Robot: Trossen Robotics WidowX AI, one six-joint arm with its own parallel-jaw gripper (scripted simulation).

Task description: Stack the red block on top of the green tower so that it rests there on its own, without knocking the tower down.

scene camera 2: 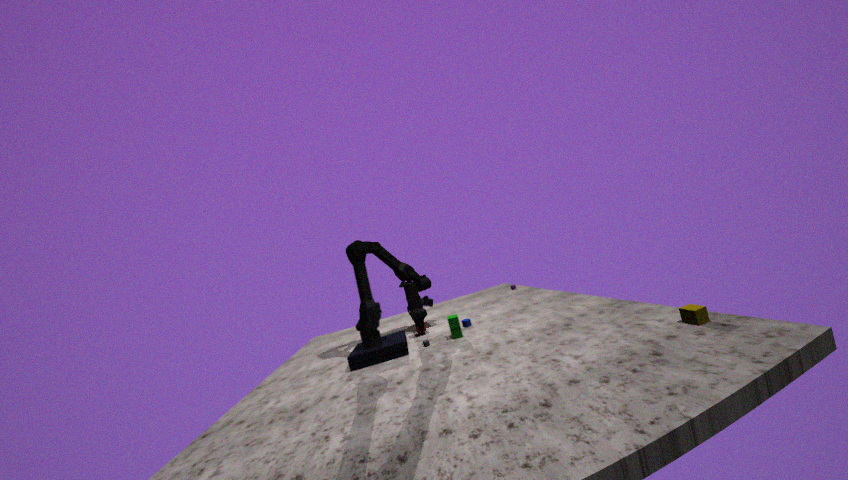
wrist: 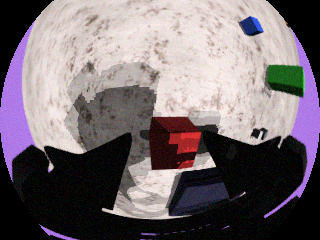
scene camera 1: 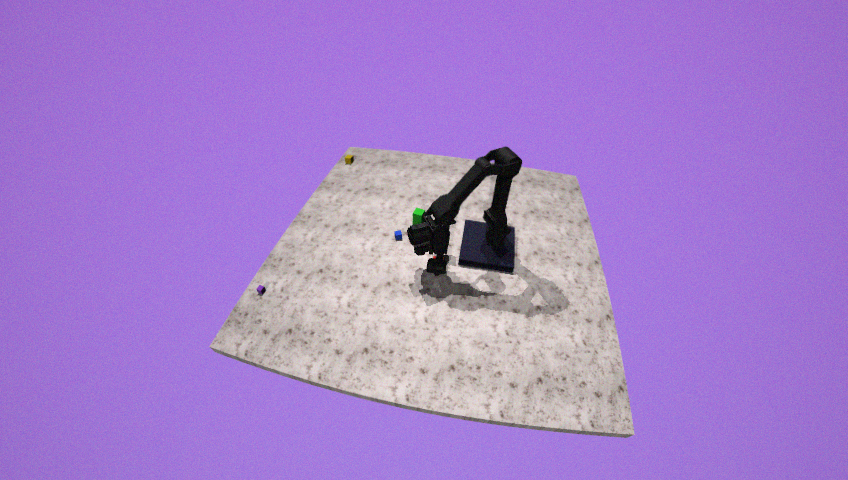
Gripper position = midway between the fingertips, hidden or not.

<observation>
My gripper (scene camera 1: 437, 266) is open and holds nothing.
My gripper also shows in the wrist view (wrist: 169, 136).
</observation>
